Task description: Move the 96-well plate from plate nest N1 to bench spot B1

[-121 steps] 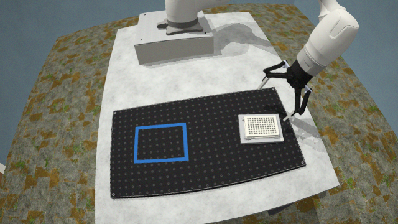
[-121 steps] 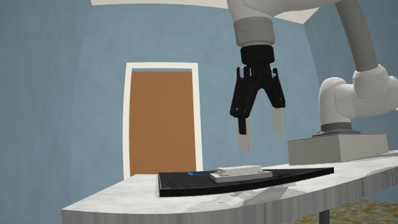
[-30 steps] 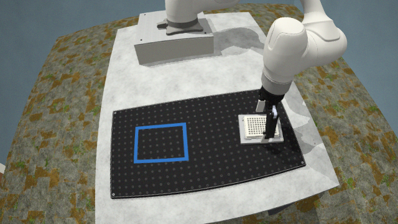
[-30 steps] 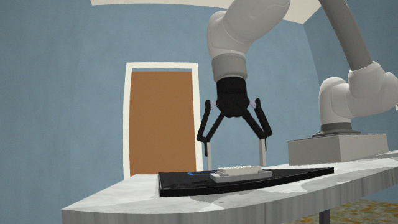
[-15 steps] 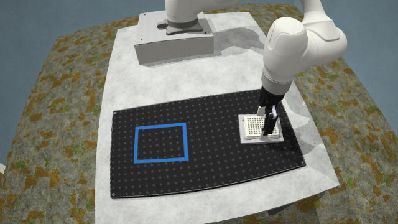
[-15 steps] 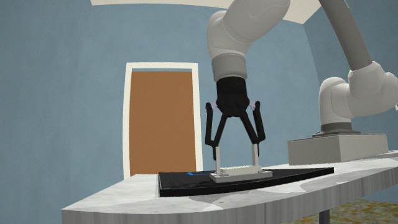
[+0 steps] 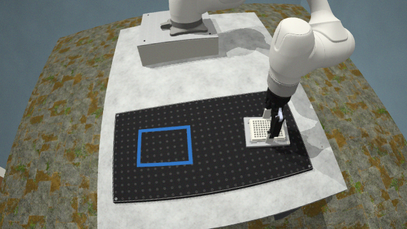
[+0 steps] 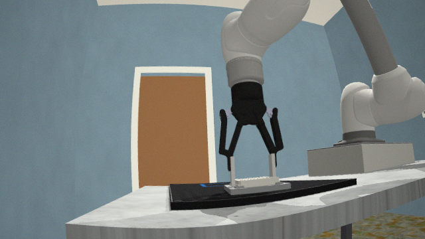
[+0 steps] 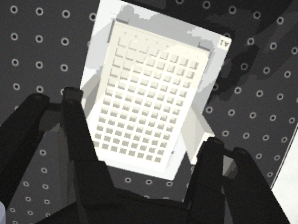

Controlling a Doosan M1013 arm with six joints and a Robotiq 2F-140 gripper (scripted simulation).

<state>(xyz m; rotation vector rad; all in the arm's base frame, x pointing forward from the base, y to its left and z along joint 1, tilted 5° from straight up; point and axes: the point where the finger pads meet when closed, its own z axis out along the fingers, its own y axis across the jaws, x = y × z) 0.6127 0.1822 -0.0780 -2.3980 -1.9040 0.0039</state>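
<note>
Right now the grey plate nest is 3 cm below my hand. The rest, counted from my hand: white 96-well plate: 2 cm below.
</note>
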